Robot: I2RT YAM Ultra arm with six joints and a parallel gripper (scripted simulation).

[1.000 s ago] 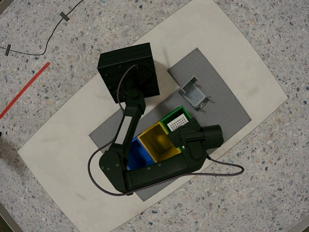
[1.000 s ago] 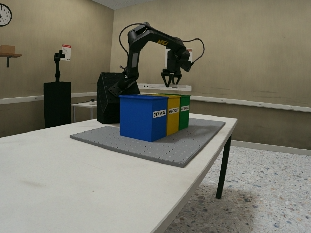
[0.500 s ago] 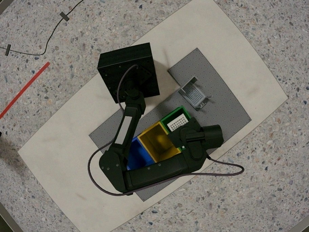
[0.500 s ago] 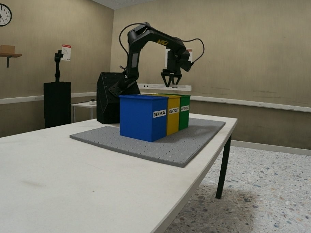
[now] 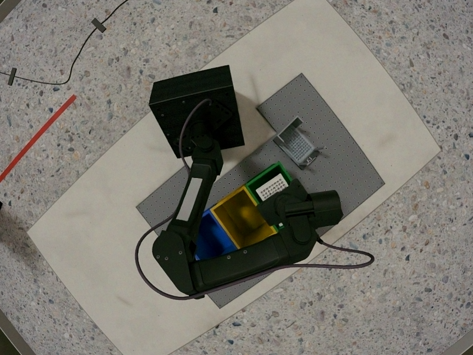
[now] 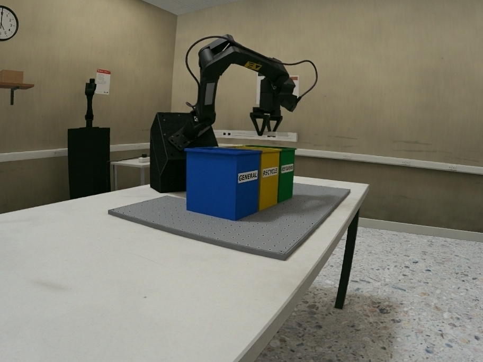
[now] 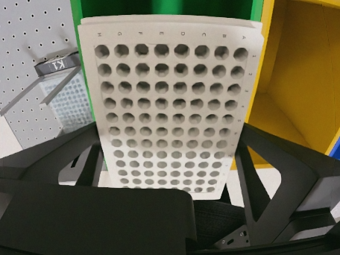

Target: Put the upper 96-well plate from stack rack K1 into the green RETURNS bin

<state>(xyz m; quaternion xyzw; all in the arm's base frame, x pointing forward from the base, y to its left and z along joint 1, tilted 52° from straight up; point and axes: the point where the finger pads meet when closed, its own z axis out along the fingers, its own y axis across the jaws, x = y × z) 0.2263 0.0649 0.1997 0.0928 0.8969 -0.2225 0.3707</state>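
Right now the 96-well plate is right at my hand. From my hand the other things lie so: green returns bin 140 mm below; then yellow bin 50 mm behind, 120 mm to the right, 140 mm below; then blue bin 110 mm behind, 240 mm to the right, 140 mm below.
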